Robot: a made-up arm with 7 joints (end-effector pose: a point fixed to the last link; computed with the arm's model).
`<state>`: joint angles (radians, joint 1 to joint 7).
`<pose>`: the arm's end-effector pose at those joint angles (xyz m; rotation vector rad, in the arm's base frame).
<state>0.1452 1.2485 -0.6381 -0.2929 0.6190 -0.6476 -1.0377</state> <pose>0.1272 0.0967 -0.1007 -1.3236 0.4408 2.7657</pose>
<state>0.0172 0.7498 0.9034 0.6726 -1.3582 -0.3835 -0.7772</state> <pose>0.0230 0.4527 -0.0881 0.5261 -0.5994 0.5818</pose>
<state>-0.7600 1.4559 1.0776 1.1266 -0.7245 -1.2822 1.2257</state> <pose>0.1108 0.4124 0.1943 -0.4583 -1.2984 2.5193</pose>
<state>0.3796 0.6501 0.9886 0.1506 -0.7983 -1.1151 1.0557</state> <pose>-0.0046 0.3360 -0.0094 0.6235 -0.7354 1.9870</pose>
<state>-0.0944 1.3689 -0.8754 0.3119 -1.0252 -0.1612 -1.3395</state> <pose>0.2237 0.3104 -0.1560 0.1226 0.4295 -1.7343</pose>
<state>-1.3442 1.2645 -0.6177 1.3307 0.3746 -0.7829 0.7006</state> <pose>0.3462 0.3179 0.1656 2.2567 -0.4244 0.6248</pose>
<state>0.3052 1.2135 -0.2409 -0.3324 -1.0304 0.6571 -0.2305</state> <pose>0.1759 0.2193 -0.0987 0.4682 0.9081 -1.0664</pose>
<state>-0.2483 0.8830 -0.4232 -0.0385 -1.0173 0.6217 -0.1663</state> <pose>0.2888 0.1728 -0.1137 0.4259 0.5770 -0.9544</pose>
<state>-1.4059 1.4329 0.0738 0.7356 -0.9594 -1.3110 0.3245</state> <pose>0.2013 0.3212 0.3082 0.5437 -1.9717 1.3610</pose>
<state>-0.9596 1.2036 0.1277 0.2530 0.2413 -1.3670 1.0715</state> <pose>0.2816 0.2188 0.1917 0.9764 -2.1407 0.8315</pose>
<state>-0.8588 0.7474 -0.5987 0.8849 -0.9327 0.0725 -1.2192</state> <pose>0.4490 0.2276 -0.0843 0.3105 -0.0922 -1.3452</pose>
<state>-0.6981 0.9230 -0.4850 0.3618 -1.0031 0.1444 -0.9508</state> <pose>0.4127 0.2082 -0.0234 0.4307 -0.2196 -1.2859</pose>
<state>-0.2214 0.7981 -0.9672 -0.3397 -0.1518 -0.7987 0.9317</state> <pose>0.1437 0.0388 -0.1052 0.4528 -0.6482 -0.1971</pose>
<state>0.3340 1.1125 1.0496 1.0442 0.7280 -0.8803 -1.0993</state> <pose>0.0480 0.4608 0.0410 1.4083 1.0625 -1.2522</pose>
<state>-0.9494 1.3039 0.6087 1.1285 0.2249 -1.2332 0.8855</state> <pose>0.2207 0.3828 0.1675 1.3140 -1.1196 1.6562</pose>
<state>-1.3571 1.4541 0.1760 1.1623 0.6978 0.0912 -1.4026</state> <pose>0.2597 0.4160 0.3297 1.2701 0.7480 -0.5622</pose>
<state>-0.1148 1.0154 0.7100 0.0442 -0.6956 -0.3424 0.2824</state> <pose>0.1631 0.3247 0.1100 1.0357 -0.6164 0.7704</pose>
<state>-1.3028 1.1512 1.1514 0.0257 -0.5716 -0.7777 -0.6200</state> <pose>0.0363 0.3223 0.2345 1.4467 -2.1167 1.3208</pose>
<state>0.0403 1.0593 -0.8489 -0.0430 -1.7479 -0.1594 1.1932</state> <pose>0.1387 0.1703 -0.1797 0.4829 1.4019 0.4094</pose>
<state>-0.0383 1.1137 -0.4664 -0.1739 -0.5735 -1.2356 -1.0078</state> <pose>0.2169 0.1825 -0.0351 0.9284 -1.3774 -1.5222</pose>
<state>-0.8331 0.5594 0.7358 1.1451 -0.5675 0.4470 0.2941</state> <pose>0.3252 0.3263 -0.1182 -0.0811 0.7381 0.4817</pose>
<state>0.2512 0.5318 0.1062 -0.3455 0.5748 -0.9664 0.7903</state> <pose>0.1014 0.1477 -0.0918 1.3352 -1.1031 0.2865</pose>
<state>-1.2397 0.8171 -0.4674 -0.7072 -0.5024 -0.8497 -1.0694</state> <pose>0.1862 0.0337 0.2388 -1.1513 2.3989 1.0821</pose>
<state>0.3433 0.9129 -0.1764 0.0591 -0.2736 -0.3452 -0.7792</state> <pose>0.1507 0.2455 -0.1356 0.8689 0.1157 -1.3980</pose>
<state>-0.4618 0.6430 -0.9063 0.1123 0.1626 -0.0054 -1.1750</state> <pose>0.2979 -0.0127 -0.1462 1.0205 -0.1028 -2.4160</pose>
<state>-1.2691 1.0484 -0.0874 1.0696 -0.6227 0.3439 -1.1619</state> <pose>0.4077 0.3649 0.1766 0.5740 -0.2321 -0.7744</pose>
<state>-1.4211 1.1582 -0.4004 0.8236 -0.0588 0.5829 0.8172</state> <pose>0.3964 0.2355 0.2517 1.5699 0.4141 1.3050</pose>
